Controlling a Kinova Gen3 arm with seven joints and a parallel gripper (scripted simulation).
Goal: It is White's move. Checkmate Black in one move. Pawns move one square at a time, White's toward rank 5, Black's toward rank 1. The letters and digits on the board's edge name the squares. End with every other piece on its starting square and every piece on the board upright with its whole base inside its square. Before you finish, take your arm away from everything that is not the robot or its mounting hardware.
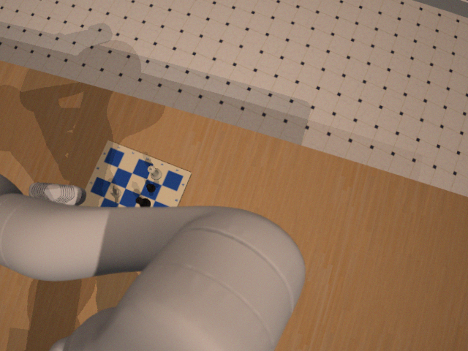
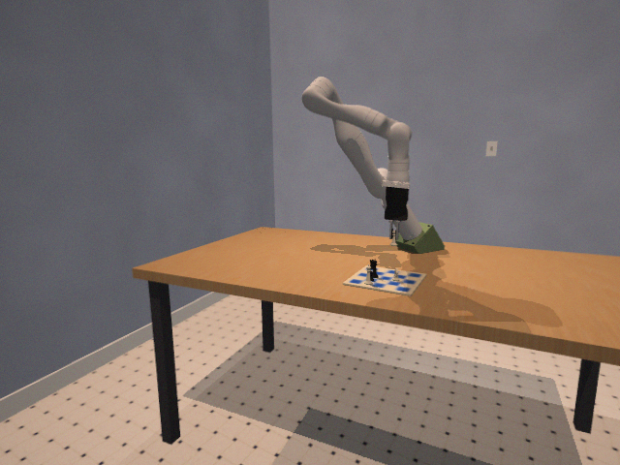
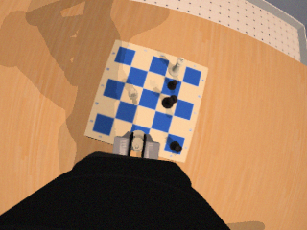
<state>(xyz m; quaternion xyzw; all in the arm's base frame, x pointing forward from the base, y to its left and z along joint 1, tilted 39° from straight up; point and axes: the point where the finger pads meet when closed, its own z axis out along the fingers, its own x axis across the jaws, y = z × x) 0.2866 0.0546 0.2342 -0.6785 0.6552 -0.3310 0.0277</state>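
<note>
The blue-and-cream chessboard is 7 cm ahead of my hand, 2 cm to the right of it and 14 cm below it.
</note>
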